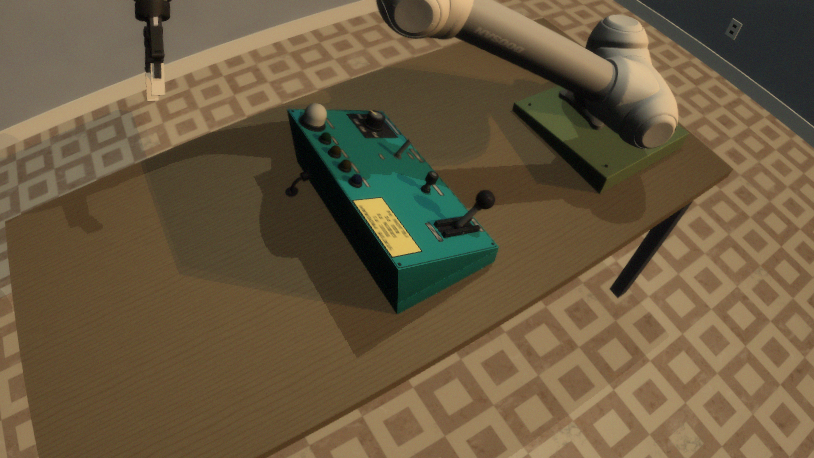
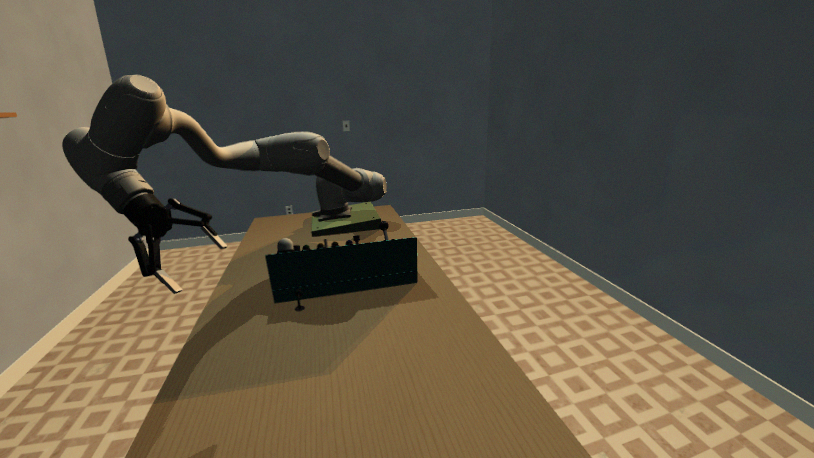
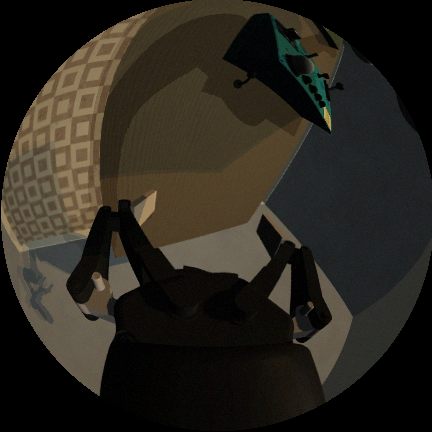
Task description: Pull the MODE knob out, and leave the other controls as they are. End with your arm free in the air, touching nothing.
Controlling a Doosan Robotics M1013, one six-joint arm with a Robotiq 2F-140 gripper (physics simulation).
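Where they show: gripper, fingertip midpoint: (image 1: 155, 98) (image 2: 201, 269) (image 3: 207, 211); arm's base, link origin: (image 2: 335, 214).
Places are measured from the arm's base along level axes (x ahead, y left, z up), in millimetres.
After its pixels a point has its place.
Note:
The teal console (image 1: 446, 276) {x 671, y 341, z 15 mm} (image 2: 341, 270) {x 823, y 92, z 51 mm} (image 3: 260, 47) {x 816, y -144, z 77 mm} stands on the table. Its labels are too small to read, so I cannot tell which control is the MODE knob. The top carries a pale dome (image 1: 314, 115) {x 807, y -67, z 160 mm} (image 2: 285, 245) {x 823, y -79, z 155 mm}, a dark rotary knob (image 1: 374, 119) {x 661, y -80, z 86 mm} on a black plate, a row of several small round knobs (image 1: 345, 165) {x 788, y 84, z 138 mm}, a thin lever (image 1: 402, 149) {x 634, y 26, z 72 mm}, a small black-headed control (image 1: 430, 178) {x 621, y 147, z 92 mm} and a ball-topped lever (image 1: 484, 199) {x 556, y 261, z 120 mm} (image 2: 384, 226) {x 565, y 254, z 108 mm} (image 3: 339, 86) {x 561, y 241, z 110 mm}. My gripper (image 1: 154, 91) {x 1130, y -195, z 229 mm} (image 2: 200, 268) {x 1130, y -195, z 229 mm} (image 3: 207, 211) {x 1130, y -195, z 229 mm} is open and empty, in the air apart from the console, on its dome side.
A bent dark lever (image 1: 292, 190) {x 893, y -45, z -33 mm} (image 2: 299, 307) {x 897, y -47, z -35 mm} (image 3: 238, 83) {x 895, y -49, z -34 mm} sticks out of the console's tall side wall. A yellow label (image 1: 387, 226) {x 762, y 250, z 122 mm} lies on its top. The arm's green base plate (image 1: 560, 128) {x 176, y 44, z 2 mm} (image 2: 341, 226) {x 210, y 46, z -2 mm} is on the wooden table (image 1: 170, 353) {x 1253, y 265, z -40 mm} (image 2: 398, 393) {x 1282, y 240, z -40 mm} beyond the console.

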